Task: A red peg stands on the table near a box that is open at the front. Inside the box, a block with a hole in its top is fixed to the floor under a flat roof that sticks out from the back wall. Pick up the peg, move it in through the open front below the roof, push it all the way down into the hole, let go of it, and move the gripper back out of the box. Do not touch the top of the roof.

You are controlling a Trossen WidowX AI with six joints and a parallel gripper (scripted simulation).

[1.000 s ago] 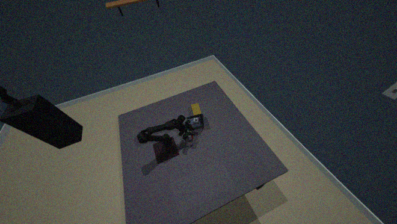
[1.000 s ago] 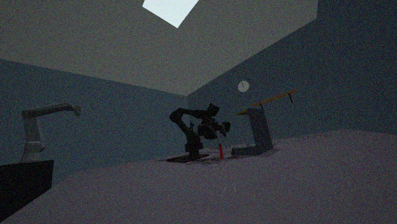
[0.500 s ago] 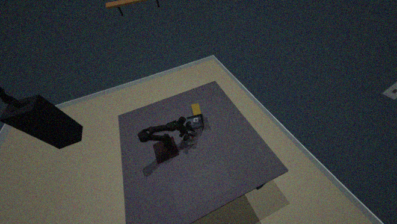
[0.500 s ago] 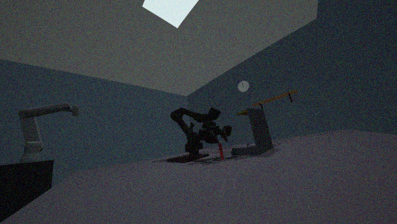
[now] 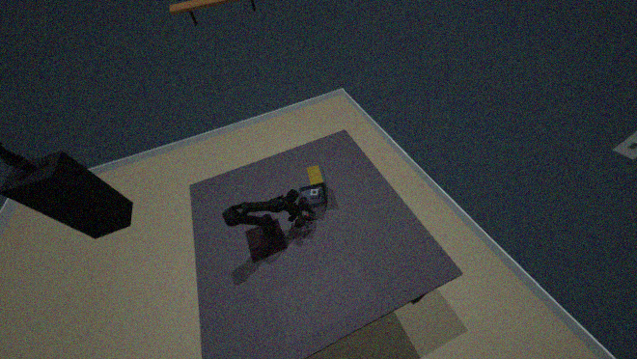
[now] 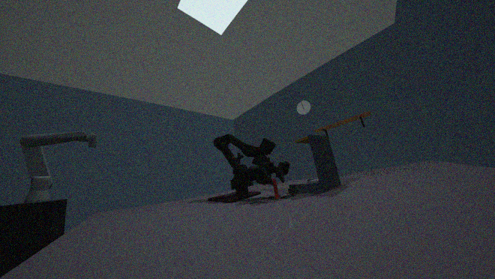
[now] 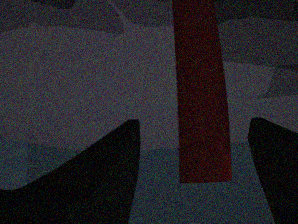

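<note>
Right now my gripper tip is 3 cm past the red peg, 1 cm to the right of it and 2 cm above it. Also, from my gripper tip: yellow roof: 10 cm ahead, 17 cm to the left, 16 cm above.
</note>
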